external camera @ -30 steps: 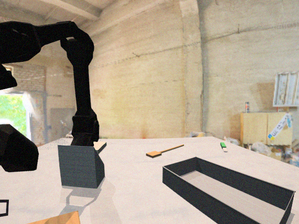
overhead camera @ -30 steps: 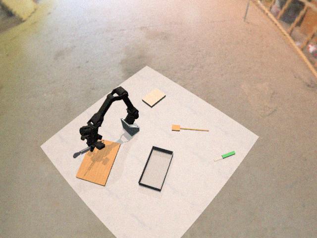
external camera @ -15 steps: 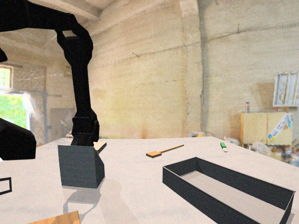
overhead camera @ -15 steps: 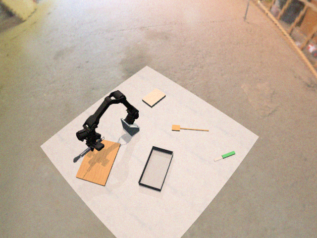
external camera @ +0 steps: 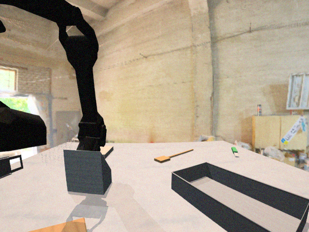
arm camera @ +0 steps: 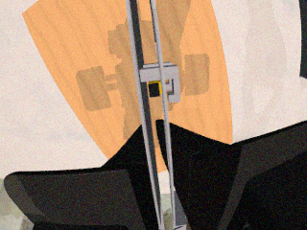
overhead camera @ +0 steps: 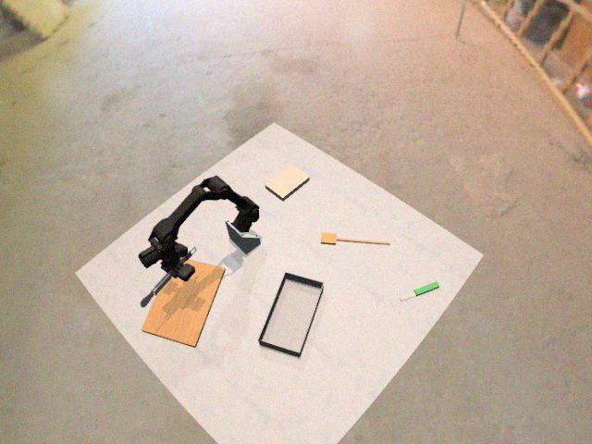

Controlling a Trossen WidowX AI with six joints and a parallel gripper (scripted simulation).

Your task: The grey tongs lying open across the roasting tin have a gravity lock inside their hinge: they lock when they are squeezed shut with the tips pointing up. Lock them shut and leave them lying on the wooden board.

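My gripper tip is 130 mm above the wooden board, 20 mm to the left of it and 20 mm short of it. Also, from my gripper tip: roasting tin: 390 mm ahead, 230 mm to the left, 110 mm below; then green-handled tool: 700 mm ahead, 640 mm to the left, 130 mm below; then pale flat block: 710 mm to the left, 130 mm below, 90 mm behind.
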